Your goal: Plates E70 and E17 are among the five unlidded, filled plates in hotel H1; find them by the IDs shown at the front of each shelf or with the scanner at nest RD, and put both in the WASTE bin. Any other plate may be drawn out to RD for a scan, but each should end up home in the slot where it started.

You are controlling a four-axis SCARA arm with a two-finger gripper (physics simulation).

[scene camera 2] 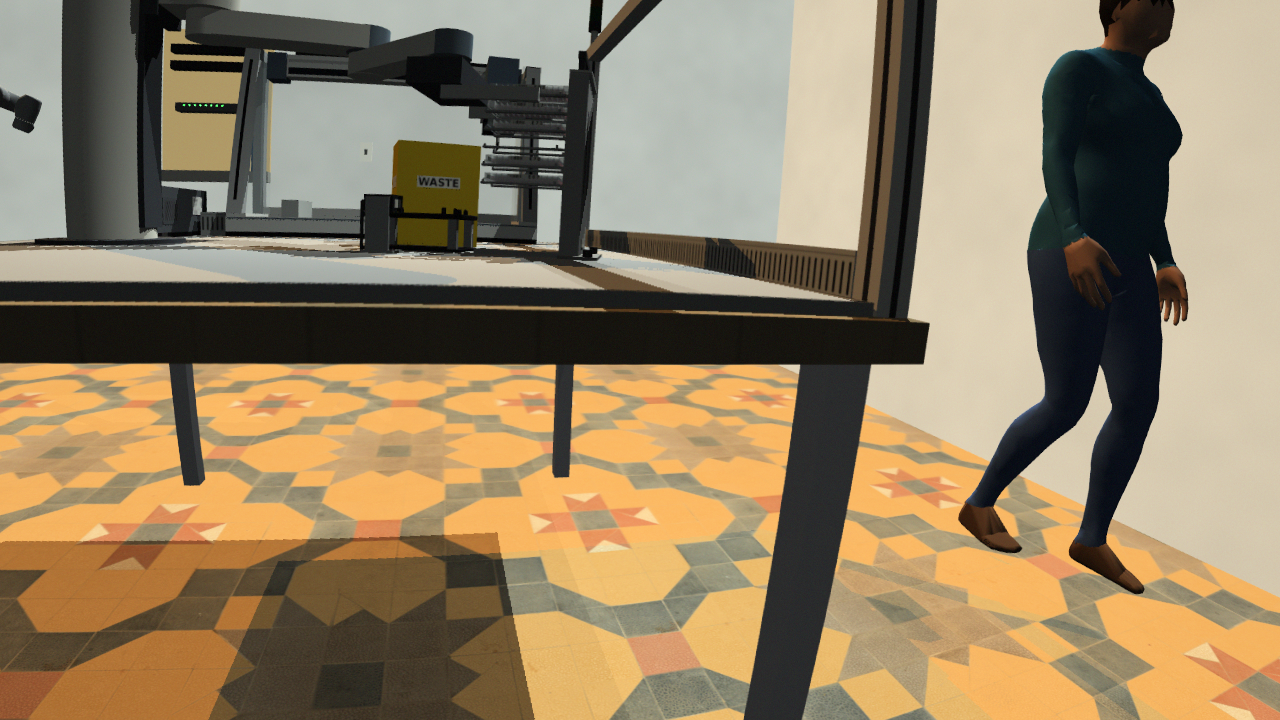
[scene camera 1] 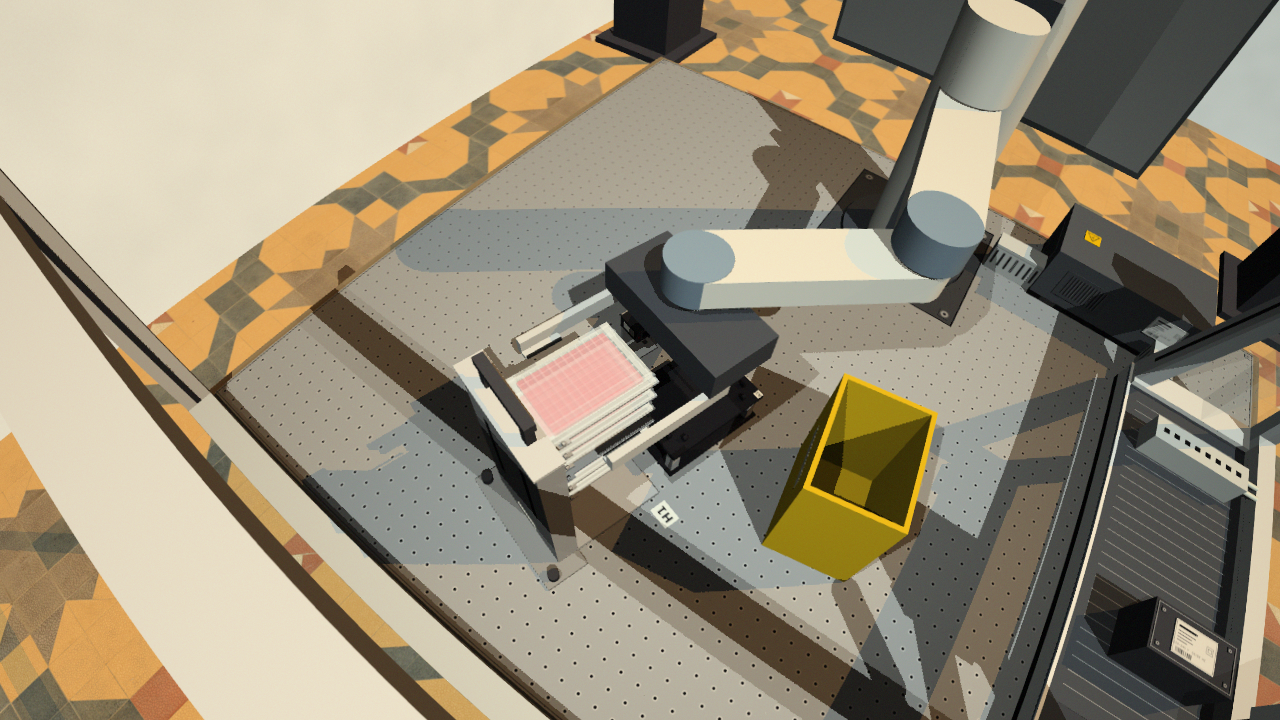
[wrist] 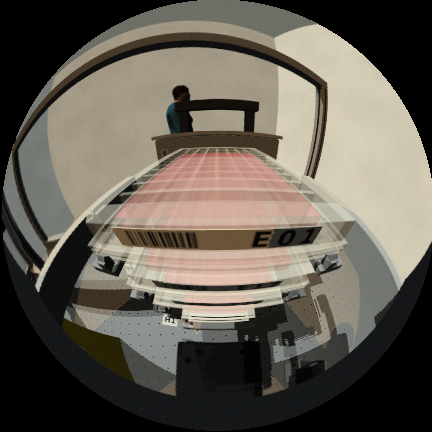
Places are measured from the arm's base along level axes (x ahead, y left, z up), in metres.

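Where they show: gripper, between the fingertips: (scene camera 2: 546,105) (scene camera 1: 561,401) (wrist: 217,180).
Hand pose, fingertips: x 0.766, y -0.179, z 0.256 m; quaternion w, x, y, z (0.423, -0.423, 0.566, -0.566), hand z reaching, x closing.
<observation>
Things, the pixels of their centre, and the offset from my fingertips. "*": a spot on its surface instead.
- Hotel H1, middle of its body: (scene camera 1: 553,437) (wrist: 224,236) (scene camera 2: 549,155) 0.008 m ahead, 0.012 m right, 0.082 m down
- yellow WASTE bin, middle of its body: (scene camera 1: 845,483) (scene camera 2: 433,195) 0.179 m back, 0.288 m left, 0.143 m down
- black nest RD, middle of its body: (scene camera 1: 690,403) (scene camera 2: 421,228) (wrist: 218,384) 0.192 m back, 0.056 m left, 0.208 m down
- small black scanner, middle of its body: (scene camera 1: 639,333) (scene camera 2: 382,223) (wrist: 301,373) 0.242 m back, 0.070 m right, 0.202 m down
- H1 label, a spot on its surface: (scene camera 1: 664,513) (wrist: 170,319) * 0.049 m back, 0.116 m left, 0.243 m down
- dark box with a yellow sticker, a spot on its surface: (scene camera 1: 1136,259) * 0.897 m back, 0.566 m left, 0.129 m down
Hotel H1 (scene camera 1: 503,394) (scene camera 2: 577,161) (wrist: 215,142) holds a stack of unlidded pink-filled plates. Its top plate (scene camera 1: 586,380) (wrist: 215,200) shows the ID E01 in the wrist view. Lower plates (scene camera 2: 523,162) (wrist: 215,272) lie beneath it; their IDs are hidden or too dark to read. My gripper (scene camera 1: 550,413) (wrist: 217,180) is open, its long fingers on both sides of the upper stack, apart from E01. The yellow WASTE bin (scene camera 1: 841,537) (scene camera 2: 438,165) (wrist: 100,352) stands beside the hotel. The black nest RD (scene camera 1: 702,438) (wrist: 220,362) lies under the gripper body, partly hidden.
A small black scanner (scene camera 1: 633,325) (wrist: 310,371) stands beside the nest. The H1 label (scene camera 1: 664,513) (wrist: 170,320) lies on the perforated table. A dark box with a yellow sticker (scene camera 1: 1136,259) stands near the arm base. A person (scene camera 2: 1109,179) (wrist: 176,111) stands beyond the table.
</observation>
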